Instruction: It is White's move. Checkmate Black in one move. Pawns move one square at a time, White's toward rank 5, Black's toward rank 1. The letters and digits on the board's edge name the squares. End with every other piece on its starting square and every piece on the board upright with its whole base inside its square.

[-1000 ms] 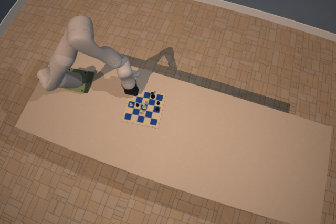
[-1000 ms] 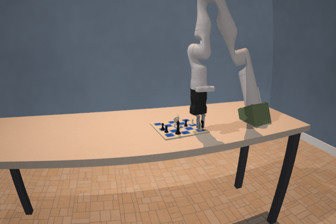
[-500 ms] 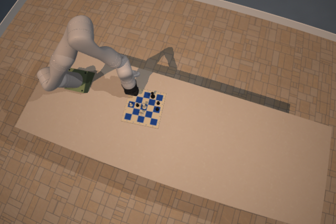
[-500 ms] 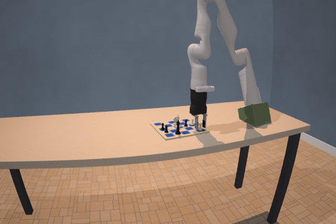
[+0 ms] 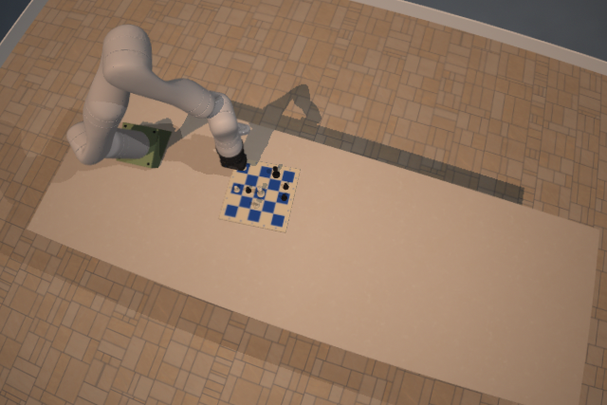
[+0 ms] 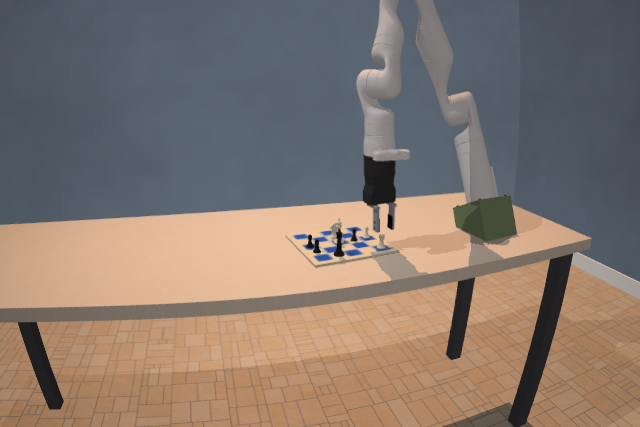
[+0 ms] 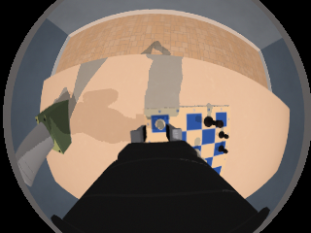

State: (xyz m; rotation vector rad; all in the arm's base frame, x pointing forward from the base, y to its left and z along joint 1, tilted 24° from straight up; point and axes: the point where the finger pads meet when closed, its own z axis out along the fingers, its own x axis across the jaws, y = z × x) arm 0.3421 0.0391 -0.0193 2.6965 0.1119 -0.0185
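The blue-and-cream chessboard is 9 cm ahead of my hand, 6 cm to the right of it and 6 cm below it.
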